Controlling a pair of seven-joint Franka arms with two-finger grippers.
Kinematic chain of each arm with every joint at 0, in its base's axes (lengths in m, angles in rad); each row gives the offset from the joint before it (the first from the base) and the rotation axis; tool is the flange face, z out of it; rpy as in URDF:
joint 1: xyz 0 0 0.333 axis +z
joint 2: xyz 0 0 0 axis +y
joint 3: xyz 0 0 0.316 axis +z
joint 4: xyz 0.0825 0 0 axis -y
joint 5: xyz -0.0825 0 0.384 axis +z
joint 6: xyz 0 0 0 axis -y
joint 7: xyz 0.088 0 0 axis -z
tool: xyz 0 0 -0.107 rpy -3.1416 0 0
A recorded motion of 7 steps. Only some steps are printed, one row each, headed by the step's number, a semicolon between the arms.
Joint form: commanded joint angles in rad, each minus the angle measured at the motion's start. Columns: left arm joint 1, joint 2, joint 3, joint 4, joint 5, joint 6, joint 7; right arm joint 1, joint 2, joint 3, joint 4, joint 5, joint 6, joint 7.
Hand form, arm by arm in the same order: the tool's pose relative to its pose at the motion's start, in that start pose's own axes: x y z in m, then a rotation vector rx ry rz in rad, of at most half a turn. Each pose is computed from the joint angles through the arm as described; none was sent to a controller.
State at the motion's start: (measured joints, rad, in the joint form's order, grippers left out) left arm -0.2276 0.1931 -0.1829 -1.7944 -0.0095 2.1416 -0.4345; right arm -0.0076 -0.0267 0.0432 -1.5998 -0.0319 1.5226 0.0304
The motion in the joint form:
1: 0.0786 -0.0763 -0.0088 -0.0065 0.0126 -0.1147 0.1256; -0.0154 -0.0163 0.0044 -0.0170 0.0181 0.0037 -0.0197
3: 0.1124 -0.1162 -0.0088 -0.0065 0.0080 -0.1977 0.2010; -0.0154 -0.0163 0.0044 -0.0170 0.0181 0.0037 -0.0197
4: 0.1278 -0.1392 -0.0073 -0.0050 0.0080 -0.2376 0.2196; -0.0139 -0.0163 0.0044 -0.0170 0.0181 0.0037 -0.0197
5: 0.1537 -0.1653 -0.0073 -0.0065 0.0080 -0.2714 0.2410; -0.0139 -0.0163 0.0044 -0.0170 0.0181 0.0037 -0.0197
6: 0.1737 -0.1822 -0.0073 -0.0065 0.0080 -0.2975 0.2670; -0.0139 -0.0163 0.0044 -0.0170 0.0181 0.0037 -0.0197
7: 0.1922 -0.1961 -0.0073 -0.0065 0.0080 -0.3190 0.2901; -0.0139 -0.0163 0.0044 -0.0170 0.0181 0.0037 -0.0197
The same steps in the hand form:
1: 0.0000 -0.0435 -0.0368 0.0462 -0.0290 0.0665; -0.0048 0.0038 -0.0007 0.0178 0.0023 -0.0095
3: -0.0052 -0.0643 -0.0553 0.0646 -0.0693 0.1071; -0.0048 0.0038 -0.0007 0.0178 0.0023 -0.0095
4: -0.0083 -0.0743 -0.0672 0.0740 -0.0829 0.1093; -0.0048 0.0030 -0.0007 0.0177 0.0024 -0.0110
5: -0.0105 -0.0890 -0.0802 0.0825 -0.0903 0.1053; -0.0048 0.0030 -0.0007 0.0177 0.0024 -0.0110
6: -0.0122 -0.1002 -0.0888 0.0882 -0.0988 0.1114; -0.0048 0.0030 -0.0007 0.0177 0.0024 -0.0110
7: -0.0136 -0.1105 -0.0959 0.0927 -0.1060 0.1160; -0.0048 0.0030 -0.0007 0.0177 0.0024 -0.0110

